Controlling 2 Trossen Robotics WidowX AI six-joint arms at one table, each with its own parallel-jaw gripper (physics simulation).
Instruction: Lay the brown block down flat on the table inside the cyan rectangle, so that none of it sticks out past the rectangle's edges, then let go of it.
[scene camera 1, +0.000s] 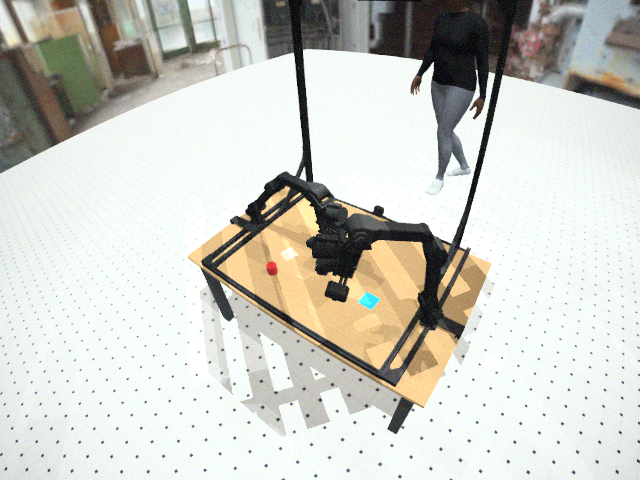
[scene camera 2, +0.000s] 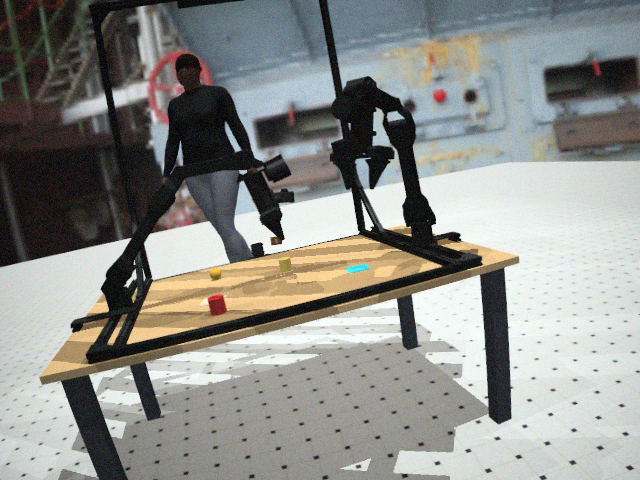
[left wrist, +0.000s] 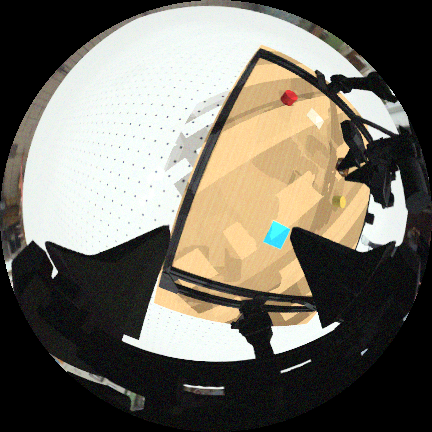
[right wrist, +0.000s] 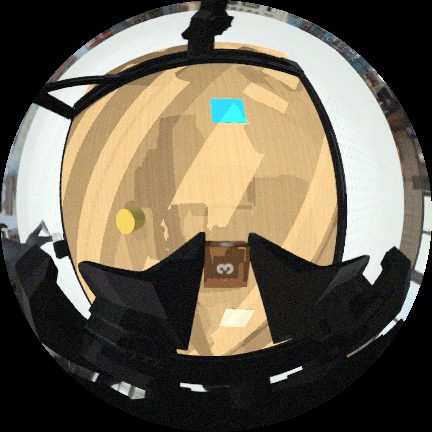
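Seen in the pictures: left gripper, fingertip midpoint: (scene camera 2: 359, 189) (left wrist: 233, 232); right gripper, fingertip midpoint: (scene camera 2: 283, 239) (left wrist: 340, 173) (right wrist: 226, 237); left arm's base, origin of the base link: (scene camera 1: 428, 319) (scene camera 2: 423, 243) (left wrist: 249, 305) (right wrist: 202, 50); right arm's base, origin of the base link: (scene camera 1: 257, 221) (scene camera 2: 120, 308) (left wrist: 329, 89).
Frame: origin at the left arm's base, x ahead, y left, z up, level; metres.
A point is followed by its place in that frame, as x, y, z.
Observation:
The brown block (scene camera 2: 276, 240) {0.434, -0.150, 0.111} (right wrist: 215, 277) {0.429, -0.175, 0.118}, marked with a 3, is held above the table. My right gripper (right wrist: 226, 237) {0.409, -0.156, 0.109} is shut on it, with a finger on each side. The block is partly hidden by the fingers in the left wrist view. The cyan rectangle (scene camera 1: 369, 300) {0.236, -0.052, -0.018} (scene camera 2: 357, 268) {0.239, -0.051, -0.018} (left wrist: 276, 234) {0.239, -0.050, -0.018} (right wrist: 228, 111) {0.243, -0.053, -0.018} lies flat on the table, apart from the block, towards the top of the right wrist view. My left gripper (scene camera 2: 360, 187) {0.316, 0.112, 0.229} (left wrist: 233, 232) {0.316, 0.112, 0.229} is open and empty, high above the table.
A red cylinder (scene camera 1: 271, 268) {0.658, -0.083, 0.021} (scene camera 2: 217, 304) {0.672, -0.078, 0.009} (left wrist: 289, 97) {0.649, -0.089, 0.021} stands near a white rectangle (scene camera 1: 288, 253) {0.640, -0.221, -0.018} (left wrist: 315, 118) {0.634, -0.218, -0.018} (right wrist: 236, 318) {0.639, -0.218, -0.018}. A yellow cylinder (scene camera 2: 284, 264) {0.359, -0.272, 0.004} (left wrist: 339, 201) {0.347, -0.271, 0.018} (right wrist: 129, 221) {0.353, -0.278, 0.020} and a yellow ball (scene camera 2: 215, 273) {0.539, -0.431, 0.006} are on the table. In scene camera 1 the two arms overlap.

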